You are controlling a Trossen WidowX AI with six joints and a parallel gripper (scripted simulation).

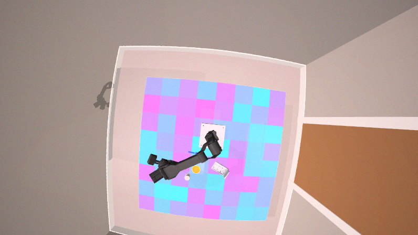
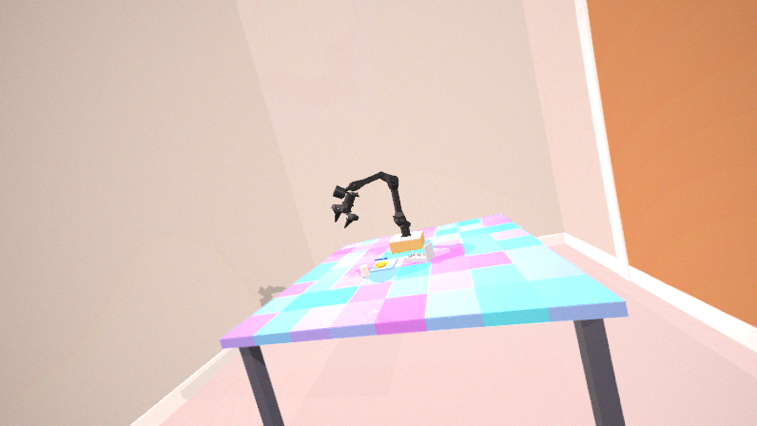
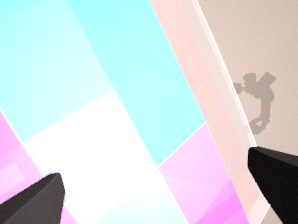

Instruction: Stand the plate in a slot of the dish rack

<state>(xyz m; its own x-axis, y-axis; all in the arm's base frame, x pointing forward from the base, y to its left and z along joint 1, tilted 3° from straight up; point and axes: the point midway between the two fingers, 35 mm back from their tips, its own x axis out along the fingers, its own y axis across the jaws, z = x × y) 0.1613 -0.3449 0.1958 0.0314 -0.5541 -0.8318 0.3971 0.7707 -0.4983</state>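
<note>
Now: the yellow plate 160 mm ahead of my gripper tip, 230 mm to the left of it and 240 mm below it. Also, from my gripper tip: small white cup (230 mm ahead, 160 mm to the left, 230 mm below); then blue spoon (10 mm ahead, 210 mm to the left, 250 mm below); then dish rack (140 mm ahead, 440 mm to the left, 230 mm below).
</note>
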